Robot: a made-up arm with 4 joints.
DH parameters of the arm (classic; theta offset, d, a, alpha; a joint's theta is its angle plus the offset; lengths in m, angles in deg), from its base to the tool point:
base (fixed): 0 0.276 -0.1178 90
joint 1: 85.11 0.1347 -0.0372 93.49
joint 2: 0 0.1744 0.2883 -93.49
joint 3: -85.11 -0.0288 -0.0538 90
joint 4: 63.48 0 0.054 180
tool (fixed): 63.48 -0.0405 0 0
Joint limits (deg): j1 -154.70..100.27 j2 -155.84..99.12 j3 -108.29..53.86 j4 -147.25..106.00
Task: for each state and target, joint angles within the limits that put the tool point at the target. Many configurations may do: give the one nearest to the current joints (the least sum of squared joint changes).
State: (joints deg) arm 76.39 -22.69 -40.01 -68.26
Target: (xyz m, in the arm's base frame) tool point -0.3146 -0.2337 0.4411
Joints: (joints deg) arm 90.15 31.16 -63.39 -68.44
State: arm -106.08 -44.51 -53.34 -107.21
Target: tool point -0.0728 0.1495 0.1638
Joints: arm -83.82 -57.82 -45.20 -127.08
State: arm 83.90 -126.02 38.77 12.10
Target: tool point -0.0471 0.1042 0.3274
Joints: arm 60.20 -90.51 5.30 62.13
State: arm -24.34 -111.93 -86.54 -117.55
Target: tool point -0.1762 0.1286 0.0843
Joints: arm -49.79 -102.93 -65.30 -97.16
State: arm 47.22 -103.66 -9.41 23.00
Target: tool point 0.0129 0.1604 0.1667
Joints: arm 27.54 -114.84 -51.66 42.90
